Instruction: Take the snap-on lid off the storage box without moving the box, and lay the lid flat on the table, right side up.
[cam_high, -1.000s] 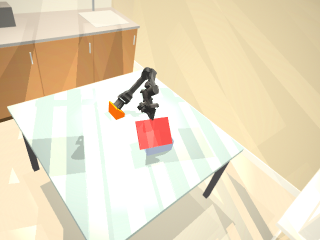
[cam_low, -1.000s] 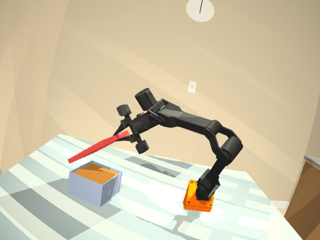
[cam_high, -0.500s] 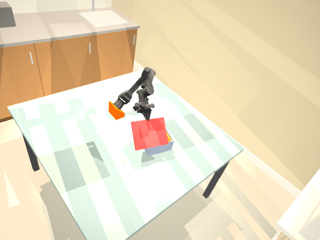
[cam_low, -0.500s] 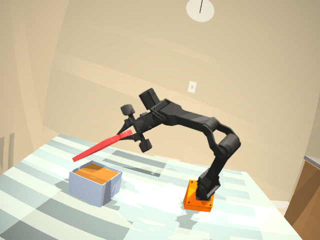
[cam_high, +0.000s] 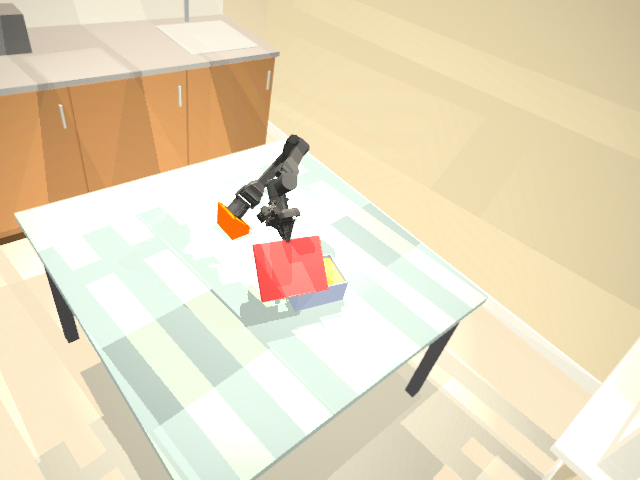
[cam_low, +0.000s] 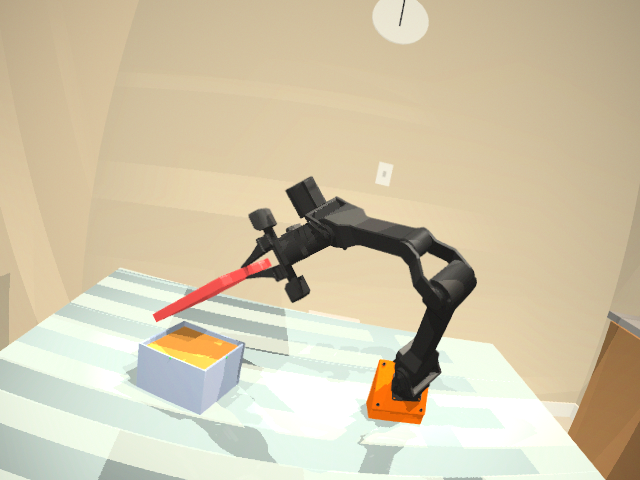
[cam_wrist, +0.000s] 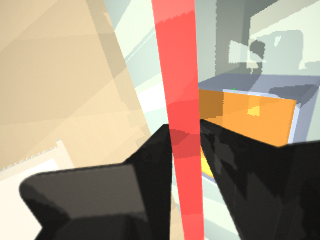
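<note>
Now: gripper tip 60 mm short of the red lid, 50 mm above it and 20 mm to the left of it. The rest, counted from my gripper tip: storage box (190 mm below, 100 mm to the left, 70 mm ahead).
</note>
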